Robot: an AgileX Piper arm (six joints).
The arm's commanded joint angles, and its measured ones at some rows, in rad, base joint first. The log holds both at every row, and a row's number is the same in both.
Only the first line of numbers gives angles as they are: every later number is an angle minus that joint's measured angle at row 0.
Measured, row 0:
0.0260, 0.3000, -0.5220, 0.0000, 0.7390, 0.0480
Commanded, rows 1 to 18:
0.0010, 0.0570, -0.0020, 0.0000, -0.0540, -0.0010
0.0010, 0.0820, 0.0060, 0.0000, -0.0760, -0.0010
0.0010, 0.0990, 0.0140, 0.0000, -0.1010, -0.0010
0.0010, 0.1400, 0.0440, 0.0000, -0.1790, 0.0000
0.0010, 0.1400, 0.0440, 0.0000, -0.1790, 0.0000
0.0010, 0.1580, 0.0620, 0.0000, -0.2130, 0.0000
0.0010, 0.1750, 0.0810, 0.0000, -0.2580, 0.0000
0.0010, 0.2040, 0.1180, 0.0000, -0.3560, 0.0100
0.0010, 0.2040, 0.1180, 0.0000, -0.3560, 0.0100
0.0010, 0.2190, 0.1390, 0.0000, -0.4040, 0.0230
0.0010, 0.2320, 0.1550, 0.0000, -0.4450, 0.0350
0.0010, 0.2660, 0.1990, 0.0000, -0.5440, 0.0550
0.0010, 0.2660, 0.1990, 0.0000, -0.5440, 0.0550
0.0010, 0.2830, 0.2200, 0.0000, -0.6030, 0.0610
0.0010, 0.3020, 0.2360, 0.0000, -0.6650, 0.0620
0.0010, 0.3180, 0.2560, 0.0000, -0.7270, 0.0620
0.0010, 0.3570, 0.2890, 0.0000, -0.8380, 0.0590
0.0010, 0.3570, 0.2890, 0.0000, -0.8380, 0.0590
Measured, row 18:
0.0000, 0.3160, 0.2510, 0.0000, -0.6600, 0.0570
